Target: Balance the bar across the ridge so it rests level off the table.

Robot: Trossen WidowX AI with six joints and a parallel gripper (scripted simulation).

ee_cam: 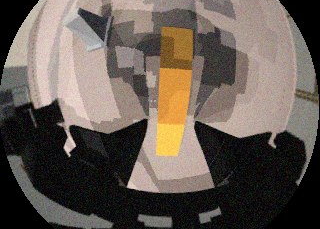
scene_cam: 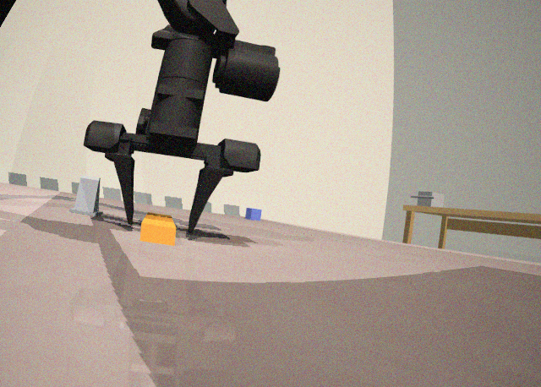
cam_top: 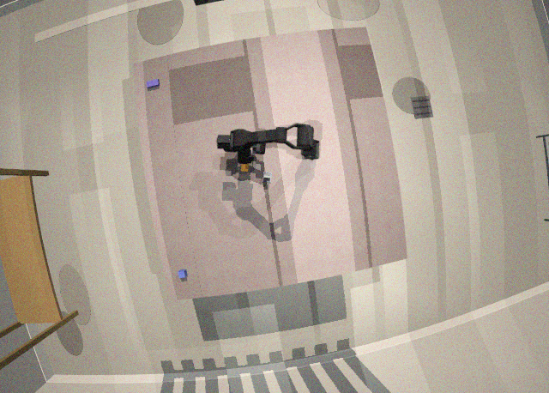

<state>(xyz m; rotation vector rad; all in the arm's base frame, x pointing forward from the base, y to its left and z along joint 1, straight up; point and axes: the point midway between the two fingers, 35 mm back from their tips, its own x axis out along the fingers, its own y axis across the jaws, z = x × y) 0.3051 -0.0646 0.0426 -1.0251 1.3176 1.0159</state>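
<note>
Right now the bar is 10 mm ahead of my gripper tip and 30 mm to the left of it.
</note>
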